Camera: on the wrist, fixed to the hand. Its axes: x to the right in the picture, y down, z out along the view.
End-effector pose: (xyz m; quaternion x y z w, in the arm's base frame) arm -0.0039 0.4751 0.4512 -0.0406 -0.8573 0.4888 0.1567
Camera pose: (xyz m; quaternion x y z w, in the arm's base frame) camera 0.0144 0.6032 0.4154 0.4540 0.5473 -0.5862 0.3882
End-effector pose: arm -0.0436 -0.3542 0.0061 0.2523 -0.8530 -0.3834 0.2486
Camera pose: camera -0.0104 -0.3508 0.1361 -0.4210 -0.8836 -0.0415 0.2006
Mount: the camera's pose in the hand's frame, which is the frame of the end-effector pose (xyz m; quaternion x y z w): 0.0030 0.0954 -0.0944 0.1481 -0.2204 0.6486 0.7133
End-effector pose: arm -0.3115 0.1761 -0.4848 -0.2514 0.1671 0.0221 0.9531
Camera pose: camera -0.3497 0.2133 -0.6080 0.0751 0.0755 0.6646 0.7396
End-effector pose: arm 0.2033 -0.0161 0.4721 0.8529 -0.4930 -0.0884 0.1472
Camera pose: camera 0.1550 -0.0481 0.5932 -0.2909 0.9504 0.0825 0.0726
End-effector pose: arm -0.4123 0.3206 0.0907 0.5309 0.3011 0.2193 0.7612
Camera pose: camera -0.4767 0.4188 0.1557 0.7350 -0.2649 0.4885 0.3885
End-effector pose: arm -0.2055 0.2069 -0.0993 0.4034 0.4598 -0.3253 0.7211
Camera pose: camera -0.1621 0.3339 -0.0989 0.6211 -0.1408 0.0787 0.7670
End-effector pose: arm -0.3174 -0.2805 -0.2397 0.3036 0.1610 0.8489 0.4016
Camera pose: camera -0.4355 -0.3406 -0.2613 -0.5676 0.0449 -0.7752 0.2736
